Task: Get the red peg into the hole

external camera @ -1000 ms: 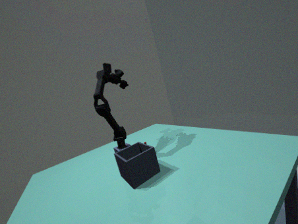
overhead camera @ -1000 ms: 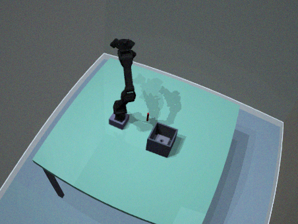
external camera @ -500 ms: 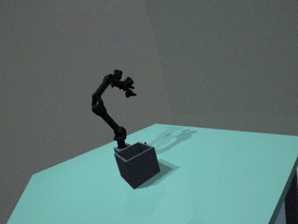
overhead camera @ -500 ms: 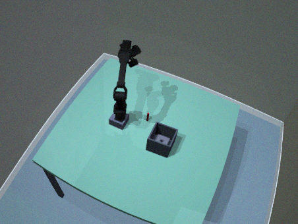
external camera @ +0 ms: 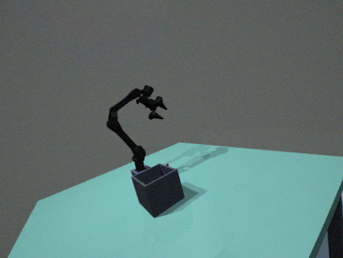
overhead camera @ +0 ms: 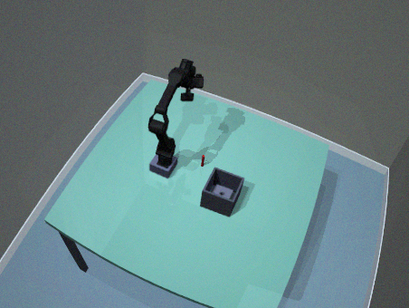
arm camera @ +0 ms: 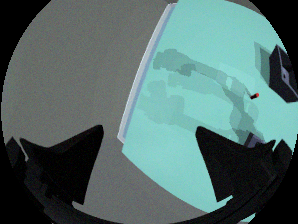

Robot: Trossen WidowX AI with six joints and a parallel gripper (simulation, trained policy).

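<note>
Right now the red peg is 330 mm below my gripper tip, 170 mm to the right of it and 150 mm ahead of it. The rest, counted from my gripper tip: grey plate 340 mm to the right, 320 mm below, 320 mm ahead.
</note>
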